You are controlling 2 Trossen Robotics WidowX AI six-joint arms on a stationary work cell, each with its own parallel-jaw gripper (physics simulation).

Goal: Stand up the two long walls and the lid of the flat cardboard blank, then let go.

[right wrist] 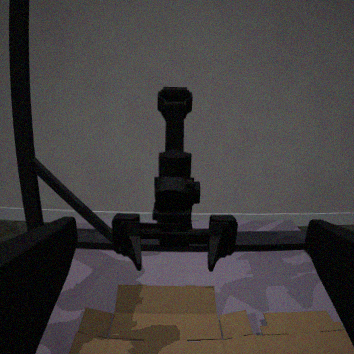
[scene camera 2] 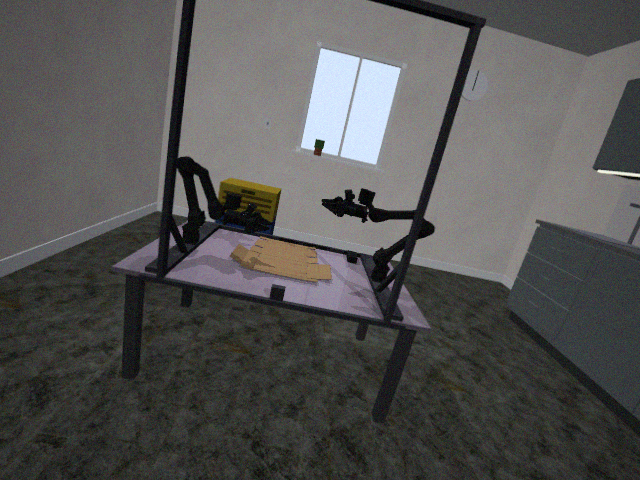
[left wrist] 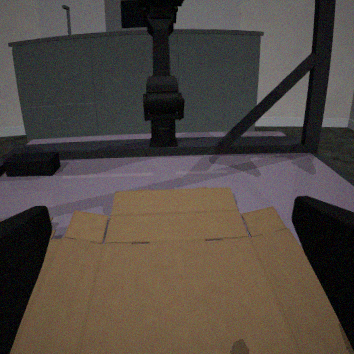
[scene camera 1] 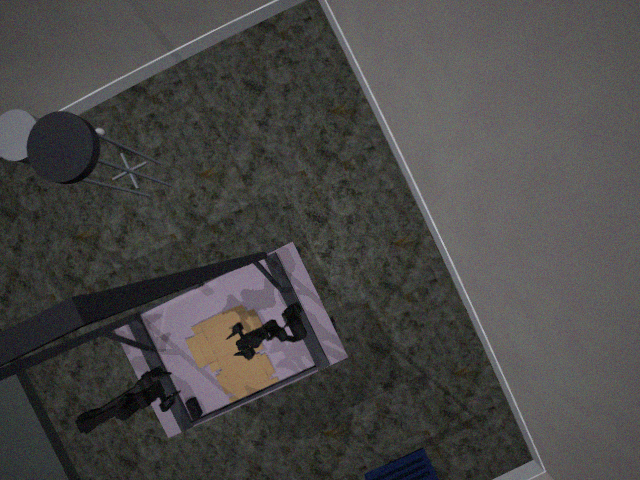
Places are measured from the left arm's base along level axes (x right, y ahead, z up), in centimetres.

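Where they show: left gripper, fingertip midpoint: (right wrist: 174, 268) (scene camera 2: 270, 226) (left wrist: 172, 213) (scene camera 1: 229, 347); right gripper, fingertip midpoint: (right wrist: 194, 231) (scene camera 2: 321, 201) (scene camera 1: 175, 382); left arm's base, link origin: (scene camera 2: 189, 241) (scene camera 1: 295, 308); right arm's base, link origin: (scene camera 2: 378, 279) (left wrist: 163, 142).
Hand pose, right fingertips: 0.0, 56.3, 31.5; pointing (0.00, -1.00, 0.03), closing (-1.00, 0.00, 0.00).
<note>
Each offset is from my right fingertips to the centre of the thing, as dx, dy, dz. "pt": to the spot under its first point. Level surfaces: height alone.
The tan cardboard blank (scene camera 1: 206, 341) (scene camera 2: 284, 255) (left wrist: 175, 280) (right wrist: 165, 327) lies unfolded on the table, its long walls and lid down. In scene camera 2 its left end looks slightly raised; the exact angle is unclear. My left gripper (scene camera 1: 232, 345) (scene camera 2: 266, 226) (right wrist: 174, 268) is open and empty, a little above the blank, reaching in from its left end in scene camera 2. In the left wrist view its fingers stand wide on both sides of the picture. My right gripper (scene camera 1: 174, 383) (scene camera 2: 323, 202) is open and empty, higher and toward the table's right side in scene camera 2.
The pale table @(dz -33.5) (scene camera 1: 305, 289) (scene camera 2: 201, 266) carries a dark frame with an upright post (scene camera 2: 439, 155) (left wrist: 320, 75) at each side and slanting braces. Small black blocks @(+36.8, -10.6, -30.3) (scene camera 2: 277, 292) @(-28.6, +25.2, -31.7) (scene camera 2: 352, 256) sit near the table edges; one black block @(pt -27.1, +22.6, -30.9) (left wrist: 32, 164) shows in the left wrist view.
</note>
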